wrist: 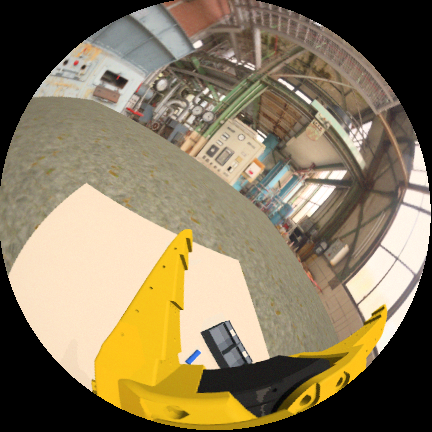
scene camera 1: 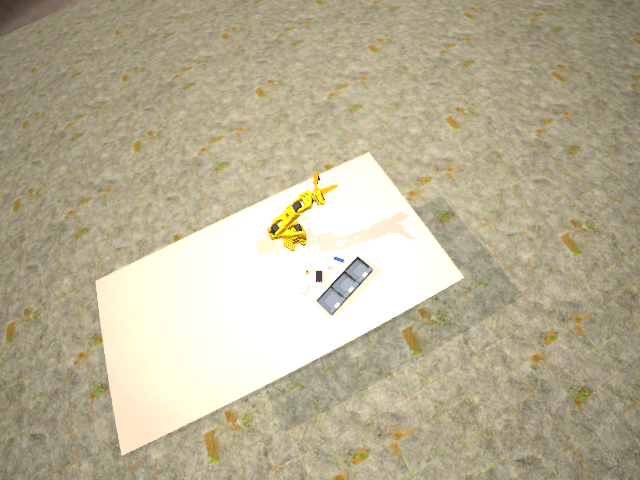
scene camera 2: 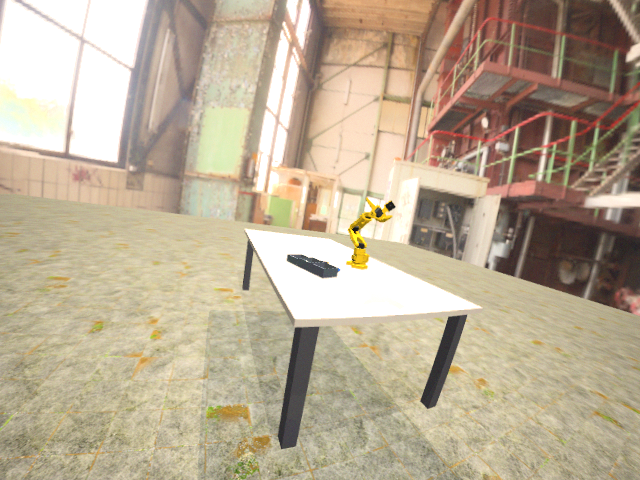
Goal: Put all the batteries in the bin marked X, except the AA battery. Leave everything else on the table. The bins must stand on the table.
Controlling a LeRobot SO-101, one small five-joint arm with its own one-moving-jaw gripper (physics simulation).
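Frame: origin at the arm's base, x right, y ahead, z up, level; metres.
Seen in the pictures: hand, tool point: (wrist: 191,237) (scene camera 1: 336,185) (scene camera 2: 390,216); arm's base, link origin: (scene camera 1: 296,243) (scene camera 2: 353,266).
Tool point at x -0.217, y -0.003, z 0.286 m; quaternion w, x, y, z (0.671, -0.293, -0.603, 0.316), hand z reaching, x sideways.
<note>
Pixels of each thing's top centre, then the offset from my tool point to it. Level surfaces: height alone.
- blue cylinder, top centre: (wrist: 194,356) (scene camera 1: 339,259) dx +0.085, dy +0.165, dz -0.271 m
- black block, top centre: (scene camera 1: 319,276) dx +0.197, dy +0.194, dz -0.268 m
- tiny yellow-and-dark thing, top centre: (scene camera 1: 307,271) dx +0.233, dy +0.149, dz -0.277 m
- white table, surface height: dz -0.286 m
My gripper (scene camera 1: 326,180) (scene camera 2: 379,208) (wrist: 286,270) is open and empty, raised high above the table, with its jaws spread wide. A blue cylinder (scene camera 1: 338,259) (wrist: 193,356), possibly a battery, lies beside the row of three grey bins (scene camera 1: 324,308) (scene camera 2: 311,267) (wrist: 212,348). The bins stand on the table. Pale labels show inside them, too small to read. A black block (scene camera 1: 318,276) lies on the near side of the bins towards the arm. A tiny yellow-and-dark thing (scene camera 1: 307,271) lies beside it. Which small things are batteries is too small to tell.
The white table (scene camera 1: 206,310) (scene camera 2: 361,294) (wrist: 100,260) carries the yellow arm (scene camera 1: 292,235) (scene camera 2: 357,255). Small pale things (scene camera 1: 330,267) lie between the blue cylinder and black block, and more pale, washed-out things (scene camera 1: 306,290) lie below the block in scene camera 1.
</note>
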